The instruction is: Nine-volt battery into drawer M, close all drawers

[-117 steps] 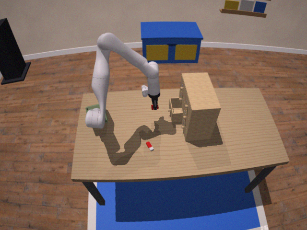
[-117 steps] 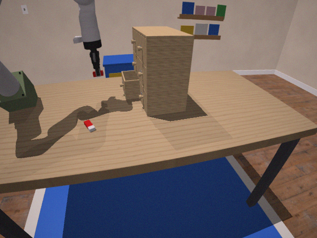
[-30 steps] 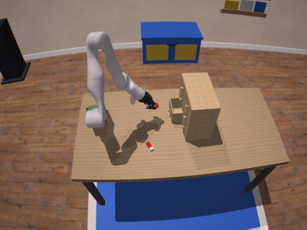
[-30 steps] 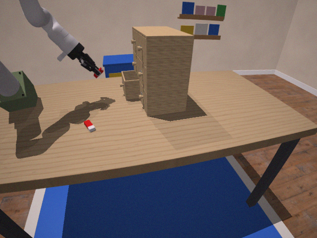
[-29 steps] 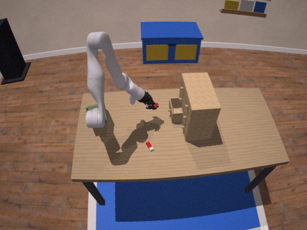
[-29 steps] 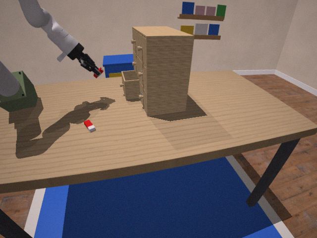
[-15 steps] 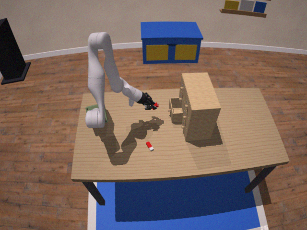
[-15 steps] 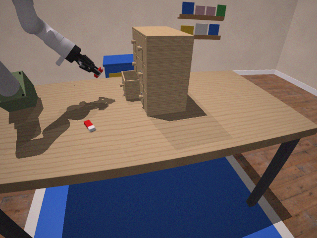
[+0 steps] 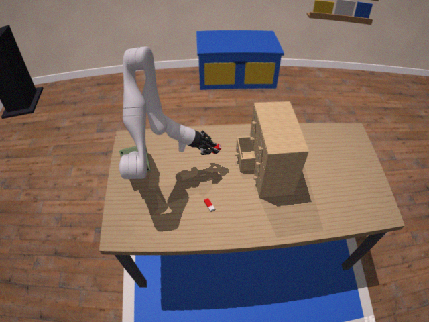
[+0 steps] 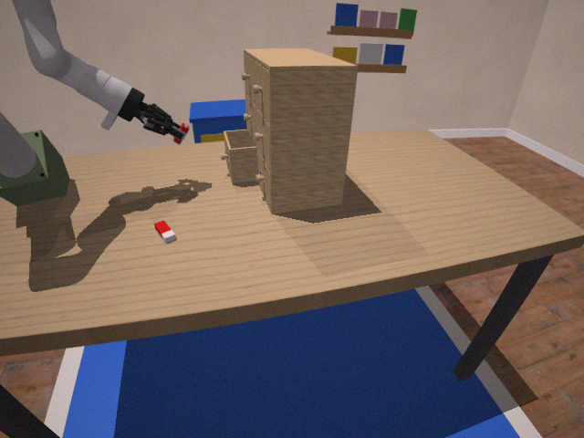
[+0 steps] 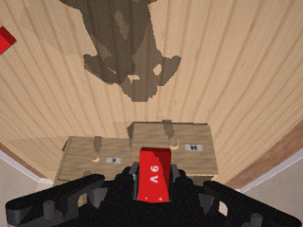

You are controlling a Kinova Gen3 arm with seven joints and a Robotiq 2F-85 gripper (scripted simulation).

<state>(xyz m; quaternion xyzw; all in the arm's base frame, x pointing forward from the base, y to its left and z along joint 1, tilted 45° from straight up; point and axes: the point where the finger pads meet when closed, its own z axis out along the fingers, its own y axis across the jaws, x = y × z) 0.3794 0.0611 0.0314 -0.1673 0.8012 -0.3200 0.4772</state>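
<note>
The nine-volt battery is 10 mm ahead of my hand. From my hand the other things lie so: red-and-white object 220 mm to the right, 140 mm below, 50 mm behind.
</note>
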